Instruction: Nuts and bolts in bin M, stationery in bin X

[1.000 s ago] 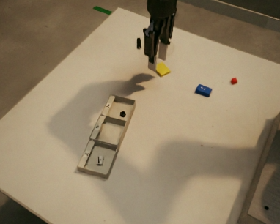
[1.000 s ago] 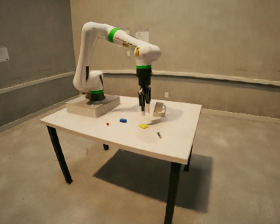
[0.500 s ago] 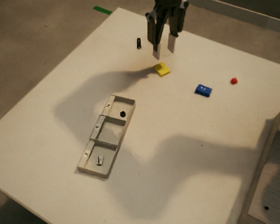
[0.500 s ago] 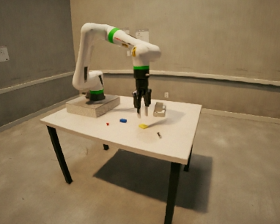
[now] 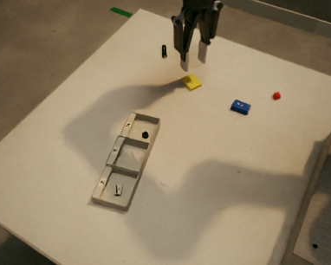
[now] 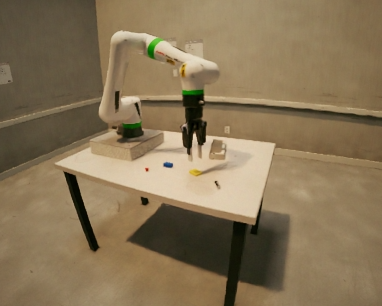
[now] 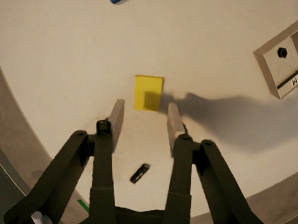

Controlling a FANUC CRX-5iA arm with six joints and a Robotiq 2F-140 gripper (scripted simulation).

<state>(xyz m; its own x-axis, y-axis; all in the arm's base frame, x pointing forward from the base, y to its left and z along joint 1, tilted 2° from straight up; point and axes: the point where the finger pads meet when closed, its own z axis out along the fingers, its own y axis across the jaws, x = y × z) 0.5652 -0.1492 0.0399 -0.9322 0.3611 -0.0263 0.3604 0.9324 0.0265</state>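
My gripper is now 100 mm above the yellow pad. Also, from my hand: pale bin: 310 mm to the left, 80 mm below, 20 mm behind; then small red piece: 220 mm behind, 100 mm below, 90 mm to the right; then black nut: 230 mm to the left, 90 mm below, 10 mm behind.
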